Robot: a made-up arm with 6 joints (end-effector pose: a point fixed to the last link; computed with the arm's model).
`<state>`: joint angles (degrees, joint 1 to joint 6).
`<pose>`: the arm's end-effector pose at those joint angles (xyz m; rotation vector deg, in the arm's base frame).
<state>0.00 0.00 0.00 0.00 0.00 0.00</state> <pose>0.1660 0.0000 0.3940 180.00 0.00 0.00</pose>
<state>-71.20 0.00 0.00 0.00 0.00 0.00</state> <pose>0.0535 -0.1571 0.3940 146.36 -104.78 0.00</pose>
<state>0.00 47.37 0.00 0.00 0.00 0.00</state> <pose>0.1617 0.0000 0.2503 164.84 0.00 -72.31</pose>
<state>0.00 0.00 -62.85 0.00 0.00 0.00</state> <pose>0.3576 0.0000 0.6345 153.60 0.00 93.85</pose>
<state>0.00 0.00 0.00 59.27 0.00 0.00</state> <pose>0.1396 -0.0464 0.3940 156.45 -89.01 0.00</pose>
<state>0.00 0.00 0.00 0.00 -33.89 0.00</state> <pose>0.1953 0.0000 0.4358 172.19 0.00 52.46</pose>
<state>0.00 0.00 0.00 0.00 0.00 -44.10</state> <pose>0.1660 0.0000 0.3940 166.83 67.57 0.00</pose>
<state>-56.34 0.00 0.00 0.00 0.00 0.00</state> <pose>0.0920 -0.1382 0.3940 158.68 -84.98 0.00</pose>
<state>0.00 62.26 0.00 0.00 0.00 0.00</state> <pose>0.1366 0.0000 0.2113 154.08 0.00 -93.06</pose>
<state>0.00 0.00 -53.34 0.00 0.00 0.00</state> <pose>0.3475 0.0000 0.5866 160.85 0.00 80.79</pose>
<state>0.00 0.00 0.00 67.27 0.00 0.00</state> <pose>0.1329 -0.0498 0.3940 149.86 -99.70 0.00</pose>
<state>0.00 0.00 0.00 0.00 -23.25 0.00</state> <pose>0.1889 0.0000 0.4209 176.31 0.00 36.27</pose>
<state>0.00 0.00 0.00 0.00 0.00 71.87</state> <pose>0.1660 0.0000 0.3940 145.74 -105.64 0.00</pose>
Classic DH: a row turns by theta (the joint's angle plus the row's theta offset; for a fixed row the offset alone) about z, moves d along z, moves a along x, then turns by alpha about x. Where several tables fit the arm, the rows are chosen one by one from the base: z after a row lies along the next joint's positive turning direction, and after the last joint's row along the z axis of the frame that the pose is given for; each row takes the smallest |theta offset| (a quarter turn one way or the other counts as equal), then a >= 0, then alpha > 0; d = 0 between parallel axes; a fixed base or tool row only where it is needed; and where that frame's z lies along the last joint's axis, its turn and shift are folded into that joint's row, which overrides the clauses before.
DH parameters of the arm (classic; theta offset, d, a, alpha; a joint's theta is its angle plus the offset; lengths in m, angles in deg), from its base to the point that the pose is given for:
joint 1: 0 0.327 0 -90
joint 2: -79.3 0 0.3501 0
joint 3: 79.3 0 0.047 -90
joint 4: 0 0.208 0 90
joint 5: 0 0 0.054 -90
joint 6: 0 0.069 0 0

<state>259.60 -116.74 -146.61 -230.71 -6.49 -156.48</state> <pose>0.0626 0.6047 0.2536 -68.36 45.53 47.12</pose>
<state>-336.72 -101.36 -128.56 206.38 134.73 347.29</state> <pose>-0.5192 -0.2655 0.3547 -77.75 152.70 -28.55</pose>
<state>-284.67 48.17 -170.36 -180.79 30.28 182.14</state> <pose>0.1345 0.5131 0.6948 -24.95 -19.32 -100.88</pose>
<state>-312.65 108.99 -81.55 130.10 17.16 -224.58</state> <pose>0.1493 0.1268 -0.1160 -56.88 -150.84 13.94</pose>
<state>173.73 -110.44 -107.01 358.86 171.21 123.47</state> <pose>0.4193 -0.0448 0.3956 -133.83 -61.07 53.81</pose>
